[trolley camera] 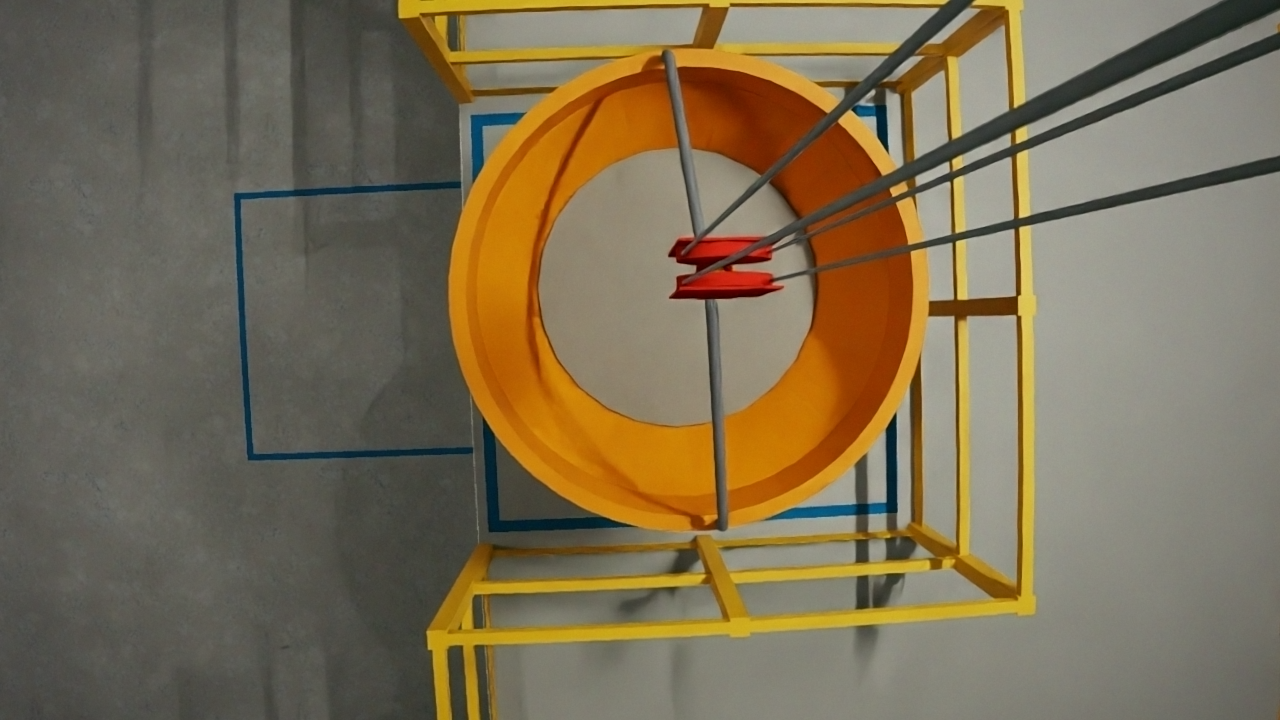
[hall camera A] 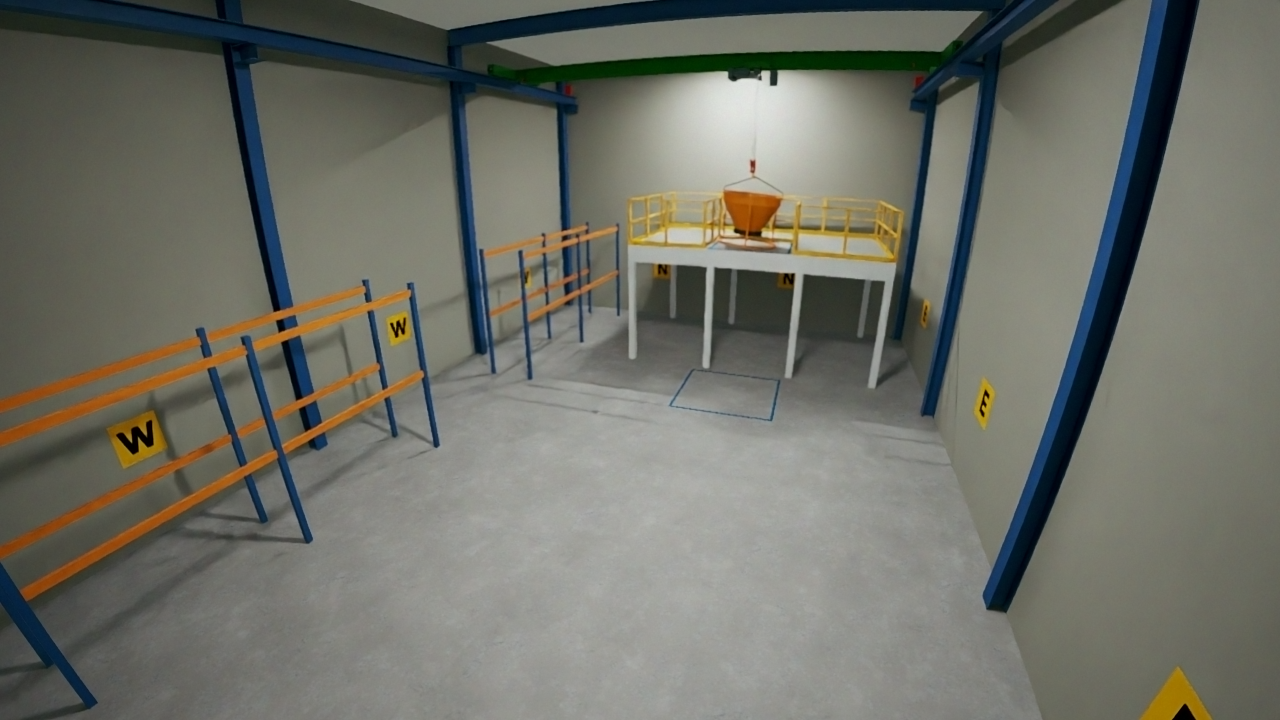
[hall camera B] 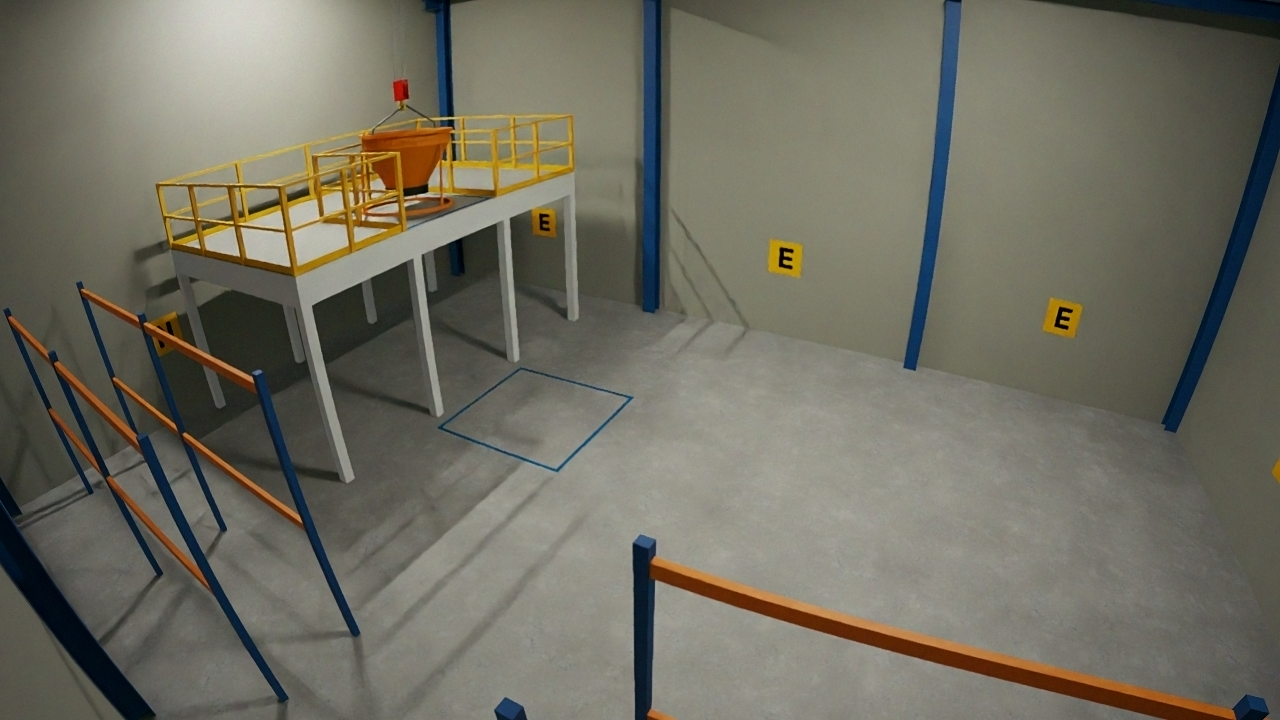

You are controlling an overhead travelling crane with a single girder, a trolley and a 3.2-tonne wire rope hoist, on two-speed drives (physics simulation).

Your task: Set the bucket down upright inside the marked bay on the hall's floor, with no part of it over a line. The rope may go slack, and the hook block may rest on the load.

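Note:
The orange bucket (hall camera A: 751, 213) (hall camera B: 405, 159) (trolley camera: 496, 295) is upright at the raised platform's opening in the railing. Its base ring is at or just above the deck; any gap is too small to tell. In the trolley view it covers part of a blue deck square (trolley camera: 491, 492). My red hook block (hall camera A: 752, 165) (hall camera B: 401, 90) (trolley camera: 725, 286) is above the bucket, and its hook holds the bail, whose legs look taut. The marked bay (hall camera A: 721, 413) (hall camera B: 497, 448) (trolley camera: 243, 326) is a blue outline on the hall's floor in front of the platform, partly hidden in the trolley view.
The white platform (hall camera A: 841, 265) (hall camera B: 358, 268) carries yellow railings (hall camera B: 288, 228) (trolley camera: 1026, 447) on both sides of the bucket and behind it. Orange and blue racks (hall camera A: 276, 438) (hall camera A: 525, 313) (hall camera B: 643, 626) stand along the west side. The green girder (hall camera A: 841, 60) is overhead.

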